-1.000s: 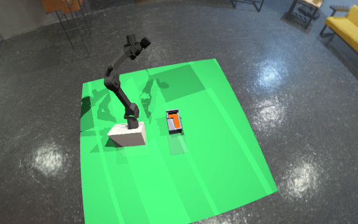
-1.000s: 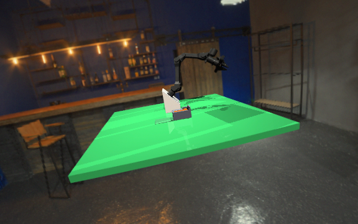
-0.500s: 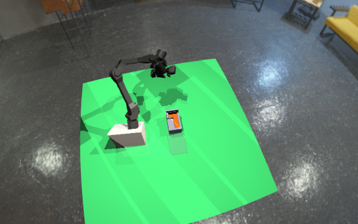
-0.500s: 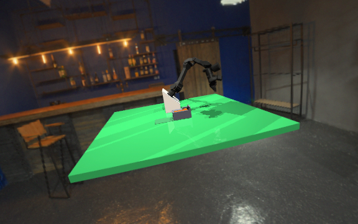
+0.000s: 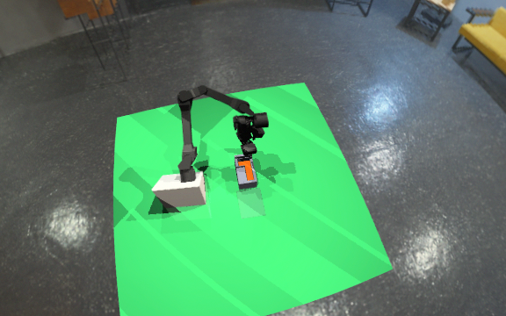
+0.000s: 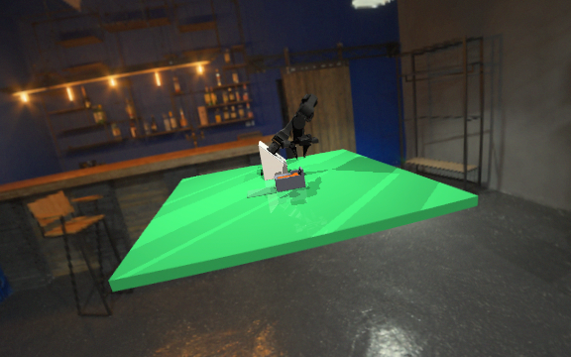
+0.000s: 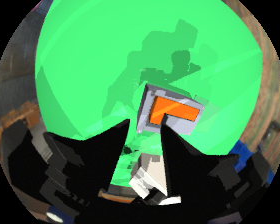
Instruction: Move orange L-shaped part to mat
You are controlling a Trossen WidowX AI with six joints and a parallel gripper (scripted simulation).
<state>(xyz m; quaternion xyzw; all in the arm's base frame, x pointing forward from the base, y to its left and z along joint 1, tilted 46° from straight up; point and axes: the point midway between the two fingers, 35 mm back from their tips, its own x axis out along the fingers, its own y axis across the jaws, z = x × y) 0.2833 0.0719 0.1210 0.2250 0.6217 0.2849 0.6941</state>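
Now: gripper tip 9 cm above the orange L-shaped part, 6 cm to the left of it and 1 cm past it.
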